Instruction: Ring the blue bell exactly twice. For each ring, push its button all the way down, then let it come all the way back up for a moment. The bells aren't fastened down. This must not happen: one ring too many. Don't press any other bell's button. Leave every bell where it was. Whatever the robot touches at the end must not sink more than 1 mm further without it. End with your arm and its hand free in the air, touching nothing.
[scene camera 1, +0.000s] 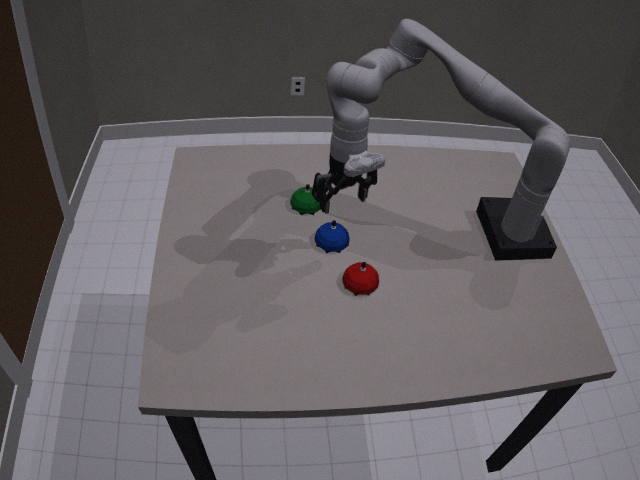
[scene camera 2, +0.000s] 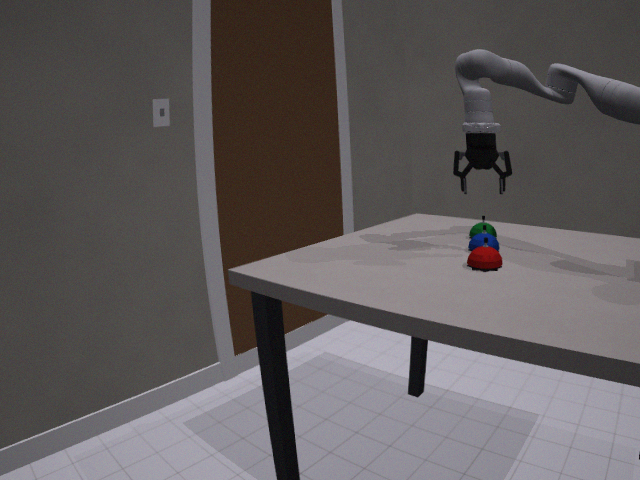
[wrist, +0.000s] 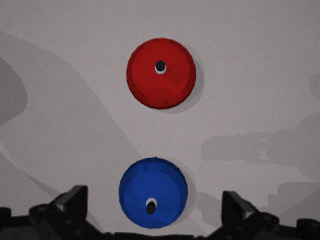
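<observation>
The gripper (scene camera 2: 483, 193) can be seen in the scene; so can the gripper (scene camera 1: 343, 205) and, from the wrist, the gripper (wrist: 154, 203). With it are a blue bell (scene camera 1: 332, 237) and a red bell (scene camera 1: 359, 280). The wrist view shows the blue bell (wrist: 153, 191) and the red bell (wrist: 160, 85), while scene camera 2 has the red bell (scene camera 2: 485, 257) too.
</observation>
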